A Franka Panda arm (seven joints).
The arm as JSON. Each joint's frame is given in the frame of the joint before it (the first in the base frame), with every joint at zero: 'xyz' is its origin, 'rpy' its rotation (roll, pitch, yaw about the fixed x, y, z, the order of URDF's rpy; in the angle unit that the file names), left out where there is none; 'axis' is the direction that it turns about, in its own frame. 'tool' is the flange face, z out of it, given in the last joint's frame.
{
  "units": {
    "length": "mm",
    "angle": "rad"
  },
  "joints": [
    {
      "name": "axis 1",
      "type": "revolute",
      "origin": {
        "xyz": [
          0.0,
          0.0,
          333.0
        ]
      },
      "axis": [
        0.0,
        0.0,
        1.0
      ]
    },
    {
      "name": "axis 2",
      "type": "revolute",
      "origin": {
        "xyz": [
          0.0,
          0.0,
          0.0
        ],
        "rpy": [
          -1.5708,
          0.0,
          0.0
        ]
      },
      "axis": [
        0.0,
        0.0,
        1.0
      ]
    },
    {
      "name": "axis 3",
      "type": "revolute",
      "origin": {
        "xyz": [
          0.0,
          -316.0,
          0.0
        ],
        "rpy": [
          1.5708,
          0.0,
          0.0
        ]
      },
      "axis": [
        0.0,
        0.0,
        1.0
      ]
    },
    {
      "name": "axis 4",
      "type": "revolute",
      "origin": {
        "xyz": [
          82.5,
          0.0,
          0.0
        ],
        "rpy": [
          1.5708,
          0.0,
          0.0
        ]
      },
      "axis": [
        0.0,
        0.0,
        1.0
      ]
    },
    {
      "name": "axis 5",
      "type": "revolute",
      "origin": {
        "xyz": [
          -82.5,
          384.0,
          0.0
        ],
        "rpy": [
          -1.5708,
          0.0,
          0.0
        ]
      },
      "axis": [
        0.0,
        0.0,
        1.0
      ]
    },
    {
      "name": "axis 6",
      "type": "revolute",
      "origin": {
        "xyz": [
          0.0,
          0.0,
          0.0
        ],
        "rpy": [
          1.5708,
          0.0,
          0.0
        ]
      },
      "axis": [
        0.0,
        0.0,
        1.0
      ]
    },
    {
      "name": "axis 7",
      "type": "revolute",
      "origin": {
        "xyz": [
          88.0,
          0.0,
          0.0
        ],
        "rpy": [
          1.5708,
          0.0,
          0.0
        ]
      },
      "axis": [
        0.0,
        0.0,
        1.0
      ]
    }
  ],
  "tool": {
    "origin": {
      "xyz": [
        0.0,
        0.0,
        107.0
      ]
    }
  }
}
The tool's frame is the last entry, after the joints.
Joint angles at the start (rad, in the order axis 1, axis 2, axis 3, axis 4, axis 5, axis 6, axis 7): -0.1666, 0.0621, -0.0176, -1.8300, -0.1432, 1.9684, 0.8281
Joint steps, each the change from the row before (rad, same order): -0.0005, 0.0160, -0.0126, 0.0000, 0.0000, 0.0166, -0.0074; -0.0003, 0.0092, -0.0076, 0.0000, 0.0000, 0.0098, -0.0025; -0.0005, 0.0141, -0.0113, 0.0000, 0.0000, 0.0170, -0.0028; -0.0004, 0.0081, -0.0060, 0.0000, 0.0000, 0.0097, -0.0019; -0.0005, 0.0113, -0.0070, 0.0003, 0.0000, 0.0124, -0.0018; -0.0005, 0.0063, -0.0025, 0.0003, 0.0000, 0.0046, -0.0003; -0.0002, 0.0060, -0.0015, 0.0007, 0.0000, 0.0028, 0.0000; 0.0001, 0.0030, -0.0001, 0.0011, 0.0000, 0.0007, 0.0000; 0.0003, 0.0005, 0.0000, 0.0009, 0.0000, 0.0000, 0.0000; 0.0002, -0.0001, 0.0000, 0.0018, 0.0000, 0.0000, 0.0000; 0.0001, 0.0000, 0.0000, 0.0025, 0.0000, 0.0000, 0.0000
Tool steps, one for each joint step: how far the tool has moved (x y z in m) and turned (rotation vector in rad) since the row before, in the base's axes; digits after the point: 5 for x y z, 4 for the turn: 0.00271, -0.00787, -0.00785, -0.0010, 0.0007, -0.0035; 0.00144, -0.00474, -0.00451, -0.0007, -0.0001, -0.0041; 0.00230, -0.00709, -0.00676, -0.0015, -0.0021, -0.0066; 0.00128, -0.00386, -0.00390, -0.0010, -0.0011, -0.0031; 0.00184, -0.00458, -0.00543, -0.0012, -0.0008, -0.0039; 0.00094, -0.00188, -0.00320, -0.0001, 0.0015, -0.0020; 0.00095, -0.00114, -0.00301, 0.0002, 0.0025, -0.0013; 0.00065, -0.00011, -0.00122, 0.0001, 0.0012, 0.0001; 0.00026, 0.00013, 0.00013, -0.0001, -0.0004, 0.0003; 0.00031, 0.00006, 0.00093, -0.0004, -0.0018, 0.0002; 0.00043, -0.00003, 0.00121, -0.0006, -0.0024, 0.0001
